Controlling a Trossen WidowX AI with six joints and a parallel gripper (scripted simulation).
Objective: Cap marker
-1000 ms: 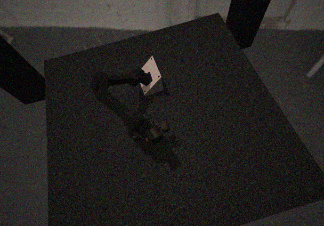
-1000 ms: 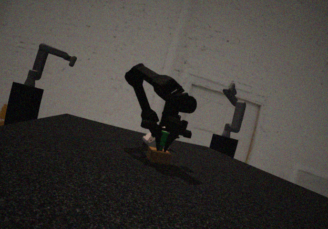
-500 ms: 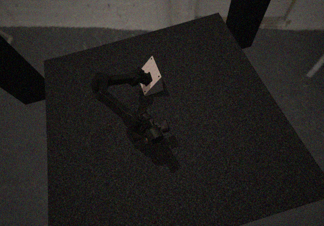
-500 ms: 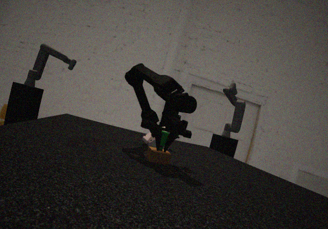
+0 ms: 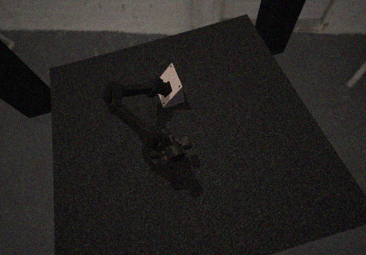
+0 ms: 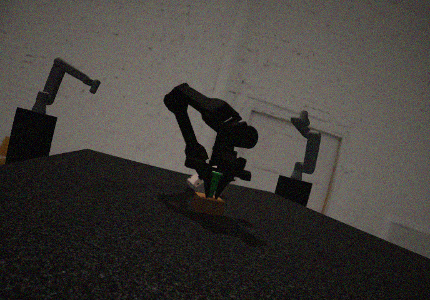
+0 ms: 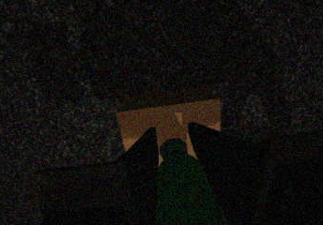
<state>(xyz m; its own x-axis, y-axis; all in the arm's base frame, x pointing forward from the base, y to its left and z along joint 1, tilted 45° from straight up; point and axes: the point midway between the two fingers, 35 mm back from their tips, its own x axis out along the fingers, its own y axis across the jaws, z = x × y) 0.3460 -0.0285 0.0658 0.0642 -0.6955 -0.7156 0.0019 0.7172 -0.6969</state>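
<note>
The dark marker is 40 mm above my gripper tip and 20 mm behind it. Round my gripper tip: holder block 20 mm below, 20 mm behind; then green cap 50 mm above, 20 mm behind.
</note>
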